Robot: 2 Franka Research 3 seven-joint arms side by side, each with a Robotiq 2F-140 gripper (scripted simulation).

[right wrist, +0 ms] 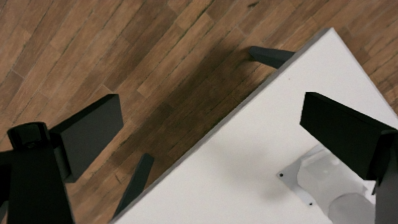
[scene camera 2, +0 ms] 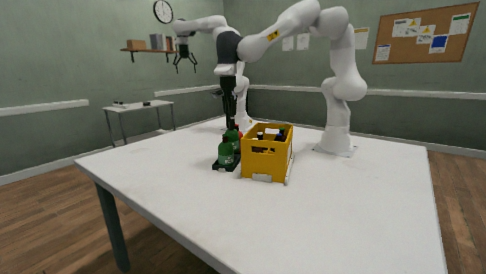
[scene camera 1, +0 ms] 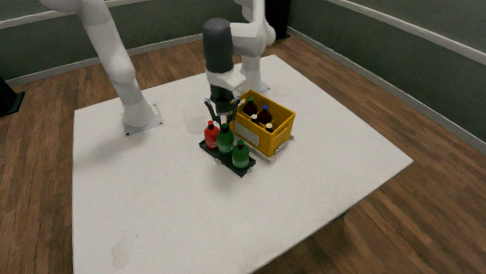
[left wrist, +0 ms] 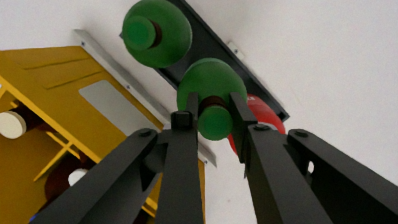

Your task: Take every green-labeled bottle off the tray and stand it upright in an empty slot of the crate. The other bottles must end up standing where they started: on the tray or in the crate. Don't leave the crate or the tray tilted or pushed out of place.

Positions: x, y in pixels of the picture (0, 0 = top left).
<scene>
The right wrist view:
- my right gripper: 211, 109
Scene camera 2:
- yellow crate: 276, 163
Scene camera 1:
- yellow crate: 264, 141
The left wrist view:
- my left gripper: 213, 107
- yellow crate: 65, 86
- red bottle: 263, 113
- green bottle: 213, 79
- blue-capped bottle: 57, 182
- grey rail: 92, 47
</scene>
